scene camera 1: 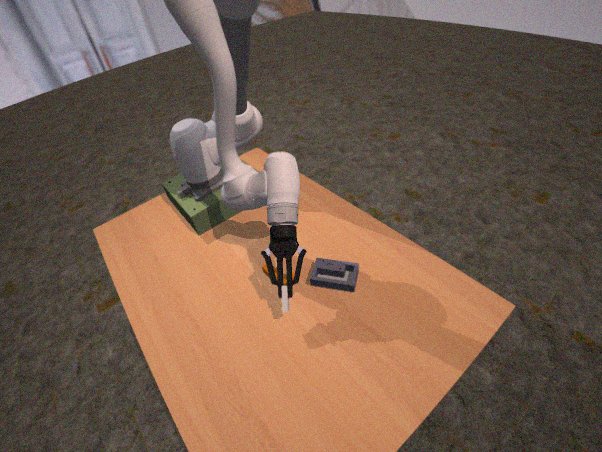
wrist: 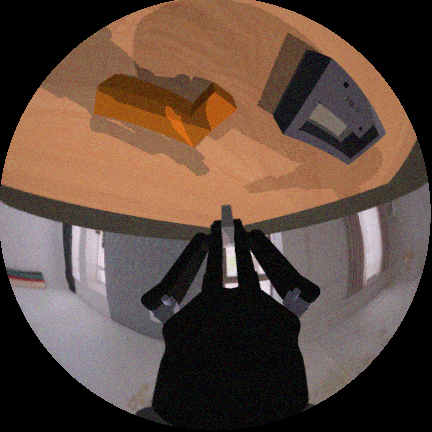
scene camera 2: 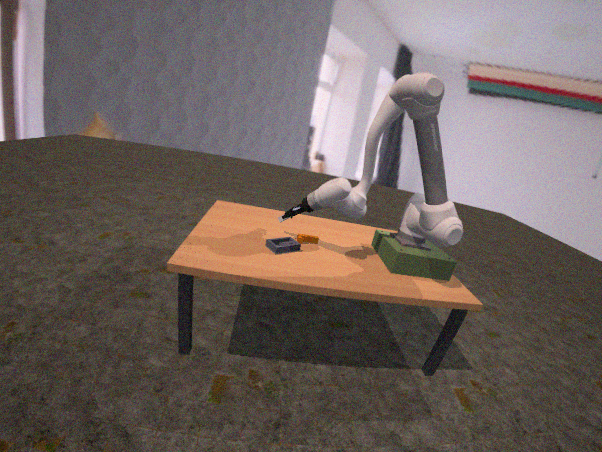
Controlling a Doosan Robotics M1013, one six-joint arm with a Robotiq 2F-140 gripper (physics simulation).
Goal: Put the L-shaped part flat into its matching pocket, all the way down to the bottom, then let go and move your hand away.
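Frame: origin at the arm's base, x back, y left, z down, level; metres.
Seen in the pictures: gripper, fingertip midpoint: [scene camera 1: 286, 310] [wrist: 226, 212] [scene camera 2: 279, 219]; arm's base, origin of the base link: [scene camera 1: 207, 182] [scene camera 2: 409, 242].
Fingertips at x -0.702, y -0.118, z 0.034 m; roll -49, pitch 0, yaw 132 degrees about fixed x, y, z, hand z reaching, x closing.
Pixels of each thing's middle, then the offset from my fingertips to it.
- orange L-shaped part, body centre: [wrist: 161, 94] [scene camera 1: 279, 273] [scene camera 2: 307, 239] dx +0.159, dy +0.084, dz +0.054 m
- pocket block, body centre: [wrist: 340, 118] [scene camera 1: 334, 274] [scene camera 2: 283, 245] dx +0.028, dy +0.210, dz +0.051 m
The orange L-shaped part [scene camera 1: 267, 271] [scene camera 2: 307, 239] [wrist: 145, 114] lies on the table top beside the dark grey pocket block, apart from it. In scene camera 1 it is partly hidden behind the fingers. The pocket block [scene camera 1: 331, 286] [scene camera 2: 290, 247] [wrist: 327, 82] stands on the table with its recess facing up. The light floor of the recess shows in the wrist view, with no part in it. My gripper [scene camera 1: 285, 301] [scene camera 2: 281, 219] [wrist: 226, 212] is shut and empty, its fingertips together. It hangs above the table, above and away from the part and the block.
The wooden table [scene camera 1: 210, 340] [scene camera 2: 320, 291] bears the part and the block. The green base [scene camera 1: 199, 215] [scene camera 2: 420, 265] under the arm stands at the table's far end in scene camera 1. The arm's shadows fall across the wood.
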